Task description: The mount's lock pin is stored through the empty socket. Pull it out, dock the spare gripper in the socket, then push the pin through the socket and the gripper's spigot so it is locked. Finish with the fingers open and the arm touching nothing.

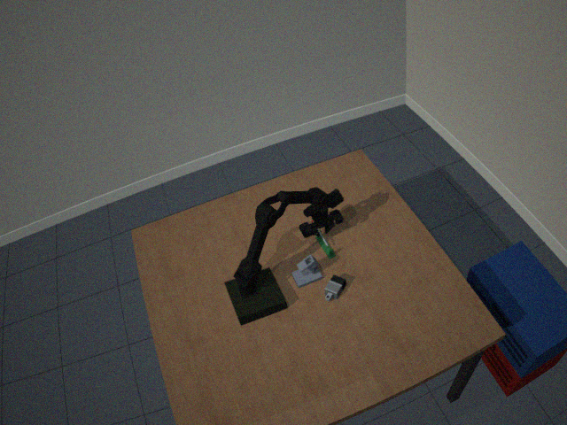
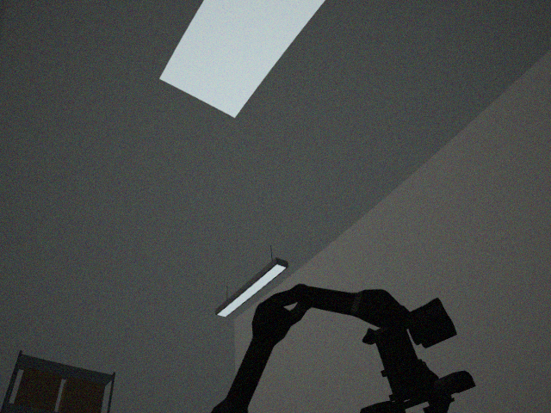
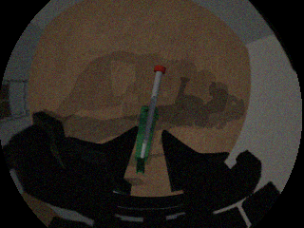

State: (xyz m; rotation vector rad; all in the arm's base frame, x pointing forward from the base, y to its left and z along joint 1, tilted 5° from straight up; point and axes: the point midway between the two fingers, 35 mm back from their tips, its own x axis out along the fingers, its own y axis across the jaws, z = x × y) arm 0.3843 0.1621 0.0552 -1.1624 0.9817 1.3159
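The green pin cradle is 40 mm to the right of my gripper tip and 20 mm below it. The rest, counted from my gripper tip: grey mount: 120 mm behind, 160 mm to the right, 10 mm above; spare gripper: 60 mm behind, 280 mm to the right, 20 mm below.
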